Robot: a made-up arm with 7 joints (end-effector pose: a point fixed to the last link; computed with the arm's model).
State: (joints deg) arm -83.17 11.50 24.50 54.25 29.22 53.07 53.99
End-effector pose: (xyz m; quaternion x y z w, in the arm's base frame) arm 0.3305 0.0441 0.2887 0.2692 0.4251 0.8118 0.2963
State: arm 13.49 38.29 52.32 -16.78 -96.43 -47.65 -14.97
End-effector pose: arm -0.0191 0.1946 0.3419 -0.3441 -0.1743 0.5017 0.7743
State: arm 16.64 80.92 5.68 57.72 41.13 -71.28 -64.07
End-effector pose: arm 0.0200 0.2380 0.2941 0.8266 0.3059 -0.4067 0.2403
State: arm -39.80 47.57 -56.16 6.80 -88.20 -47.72 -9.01
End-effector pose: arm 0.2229 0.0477 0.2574 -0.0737 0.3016 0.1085 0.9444
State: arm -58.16 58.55 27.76 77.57 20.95 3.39 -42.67
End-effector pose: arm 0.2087 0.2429 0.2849 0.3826 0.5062 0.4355 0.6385
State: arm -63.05 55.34 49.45 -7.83 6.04 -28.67 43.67
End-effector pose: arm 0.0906 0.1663 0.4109 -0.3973 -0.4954 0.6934 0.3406
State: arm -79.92 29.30 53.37 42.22 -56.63 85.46 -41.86
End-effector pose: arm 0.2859 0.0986 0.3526 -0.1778 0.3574 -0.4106 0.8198
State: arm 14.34 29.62 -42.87 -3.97 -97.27 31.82 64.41
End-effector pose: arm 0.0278 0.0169 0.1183 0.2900 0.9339 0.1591 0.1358
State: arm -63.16 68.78 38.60 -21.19 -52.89 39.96 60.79
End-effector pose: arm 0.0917 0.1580 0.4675 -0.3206 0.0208 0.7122 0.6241
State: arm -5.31 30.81 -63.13 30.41 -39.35 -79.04 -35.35
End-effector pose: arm 0.0651 0.0084 0.1483 0.1619 0.1363 -0.1308 0.9685
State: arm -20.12 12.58 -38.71 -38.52 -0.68 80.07 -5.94
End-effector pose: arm 0.1577 -0.0729 0.1749 0.5671 0.4156 0.0802 0.7066
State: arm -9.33 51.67 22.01 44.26 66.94 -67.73 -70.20
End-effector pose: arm 0.0578 0.2011 0.1957 0.8852 0.1422 -0.3053 0.3210
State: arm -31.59 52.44 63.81 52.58 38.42 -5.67 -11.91
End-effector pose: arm 0.1107 0.2761 0.2622 0.3378 0.3637 0.7646 0.4111
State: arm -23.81 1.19 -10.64 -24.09 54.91 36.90 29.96
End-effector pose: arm 0.1992 -0.0042 0.2187 0.2659 0.0747 0.7969 0.5372
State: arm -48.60 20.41 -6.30 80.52 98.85 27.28 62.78
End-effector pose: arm 0.2339 0.1010 0.1476 0.7226 -0.3613 0.5723 0.1411
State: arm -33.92 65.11 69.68 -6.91 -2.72 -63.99 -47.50
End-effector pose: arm 0.0512 0.1534 0.3880 0.4886 -0.6036 0.5509 0.3058
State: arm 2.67 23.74 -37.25 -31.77 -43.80 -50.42 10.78
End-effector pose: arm 0.0797 0.0304 0.2245 -0.3115 0.2400 0.1459 0.9078
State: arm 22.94 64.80 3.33 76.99 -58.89 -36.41 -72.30
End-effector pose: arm 0.0213 0.2665 0.2584 0.4356 0.6039 0.2981 0.5972
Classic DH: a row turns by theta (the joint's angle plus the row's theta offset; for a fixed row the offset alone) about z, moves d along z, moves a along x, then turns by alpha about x. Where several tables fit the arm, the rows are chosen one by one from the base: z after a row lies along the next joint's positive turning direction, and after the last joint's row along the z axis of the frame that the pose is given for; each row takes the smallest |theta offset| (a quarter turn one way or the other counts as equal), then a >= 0, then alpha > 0; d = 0 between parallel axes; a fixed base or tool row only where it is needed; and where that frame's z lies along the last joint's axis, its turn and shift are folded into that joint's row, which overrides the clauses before.
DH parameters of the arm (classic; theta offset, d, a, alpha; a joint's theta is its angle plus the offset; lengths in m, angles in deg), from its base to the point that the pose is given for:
base (fixed): -4.07 0.359 0.0178 -74.51
joint 1: -75.12 -0.0147 -0.0004 -90
joint 2: 74 -0.0113 0.0001 90
joint 3: 90 -0.1953 0.0308 -90
joint 4: 90 0.0452 0.0034 90
joint 5: 0 0.0775 0.0147 -90
joint 6: -90 -0.0254 0.0303 90
joint 7: -87.89 -0.0004 -0.0058 -43.54
tool (fixed): 140.92 0.0367 0 0

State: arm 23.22 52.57 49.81 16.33 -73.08 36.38 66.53
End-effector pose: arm 0.0117 0.2558 0.3014 -0.0777 0.5859 0.8064 0.0201
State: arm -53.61 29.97 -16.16 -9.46 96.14 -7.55 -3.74
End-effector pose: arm 0.2625 0.0129 0.3066 0.5637 -0.5347 0.5697 0.2681
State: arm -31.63 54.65 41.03 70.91 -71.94 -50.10 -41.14
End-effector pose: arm 0.0916 0.2667 0.3090 -0.1738 -0.0142 0.7095 0.6828
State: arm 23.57 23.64 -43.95 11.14 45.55 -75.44 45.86
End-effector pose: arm -0.0469 0.0158 0.1576 0.1078 0.1270 0.1412 0.9759
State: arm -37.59 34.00 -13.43 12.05 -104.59 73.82 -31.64
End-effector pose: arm 0.2175 0.0161 0.2493 0.0278 0.6178 -0.5158 0.5928
